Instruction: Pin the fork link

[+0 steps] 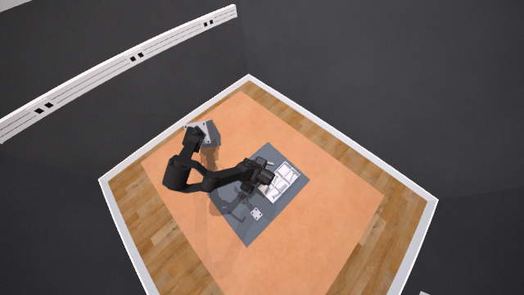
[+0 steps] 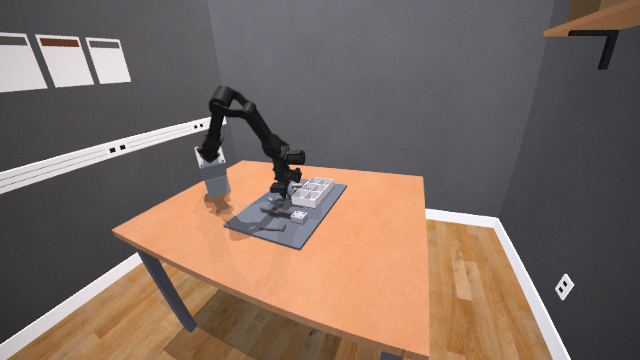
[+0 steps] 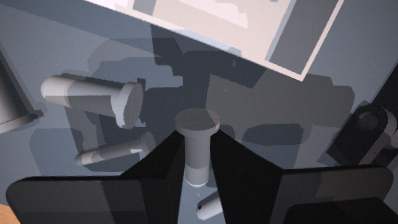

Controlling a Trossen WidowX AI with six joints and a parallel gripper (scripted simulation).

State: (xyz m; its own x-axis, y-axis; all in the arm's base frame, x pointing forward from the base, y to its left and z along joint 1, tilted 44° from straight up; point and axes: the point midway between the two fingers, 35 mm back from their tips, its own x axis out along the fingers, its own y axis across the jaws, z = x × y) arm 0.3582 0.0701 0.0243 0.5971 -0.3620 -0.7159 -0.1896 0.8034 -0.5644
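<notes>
My gripper is now 3 cm above the thick headed pin and 1 cm past it. Also, from my hand: dark fork link: 12 cm to the right, 3 cm below, 1 cm ahead; grey mat: 5 cm below, 4 cm ahead, 2 cm to the right; dark flat bar: 12 cm to the right, 5 cm ahead, 3 cm below.
</notes>
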